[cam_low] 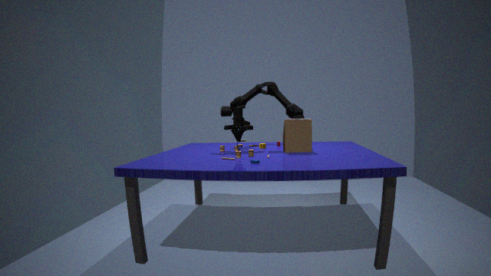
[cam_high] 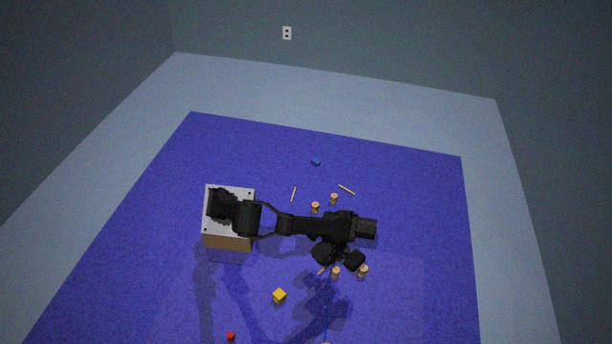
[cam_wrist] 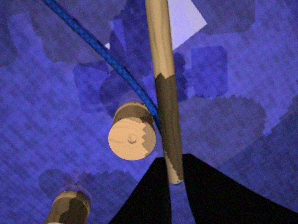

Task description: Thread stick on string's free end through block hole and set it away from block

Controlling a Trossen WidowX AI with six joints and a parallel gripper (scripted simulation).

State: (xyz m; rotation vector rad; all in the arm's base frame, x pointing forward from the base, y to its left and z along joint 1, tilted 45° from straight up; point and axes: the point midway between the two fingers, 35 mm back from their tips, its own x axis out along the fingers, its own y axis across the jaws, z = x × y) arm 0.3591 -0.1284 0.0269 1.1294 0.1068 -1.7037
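My gripper tip is 15 cm past the yellow wooden block, 12 cm to the left of it and 4 cm above it. Round my gripper tip: red object: 27 cm behind, 26 cm to the right, 4 cm below; then thin wooden stick: 1 cm behind, 1 cm to the right; then round wooden button: 27 cm to the right, 5 cm below.
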